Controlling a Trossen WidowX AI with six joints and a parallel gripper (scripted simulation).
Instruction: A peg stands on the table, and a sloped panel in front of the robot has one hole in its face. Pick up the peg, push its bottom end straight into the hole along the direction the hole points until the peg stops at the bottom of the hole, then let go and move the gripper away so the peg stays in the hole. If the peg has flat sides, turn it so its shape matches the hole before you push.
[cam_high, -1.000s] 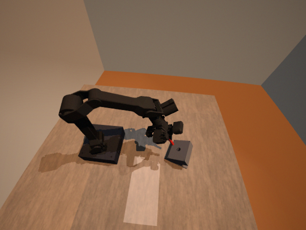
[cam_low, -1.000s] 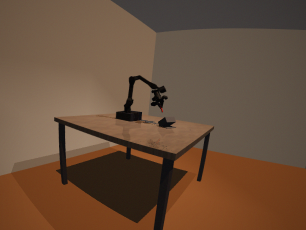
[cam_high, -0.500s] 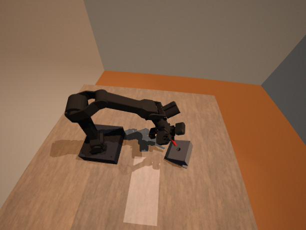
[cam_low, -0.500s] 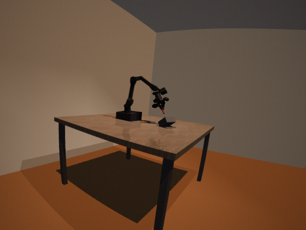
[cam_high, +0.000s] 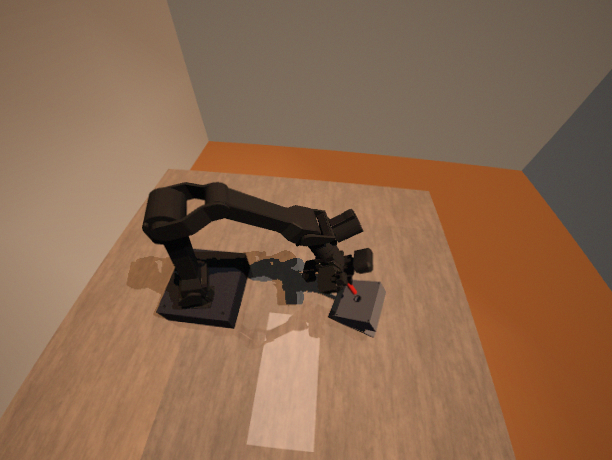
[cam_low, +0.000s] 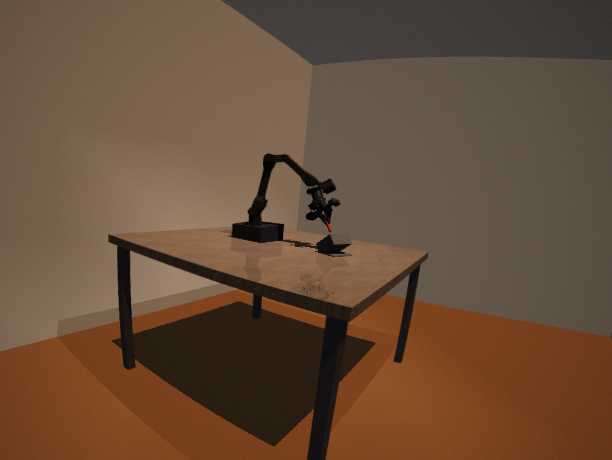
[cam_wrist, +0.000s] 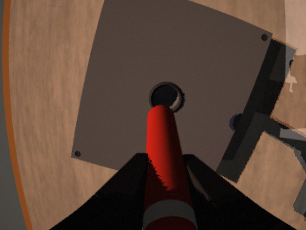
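My gripper tip is now 90 mm above the grey sloped panel, 50 mm short of it and 30 mm to the left of it. Round my gripper tip: round peg: 10 mm behind, 10 mm above.
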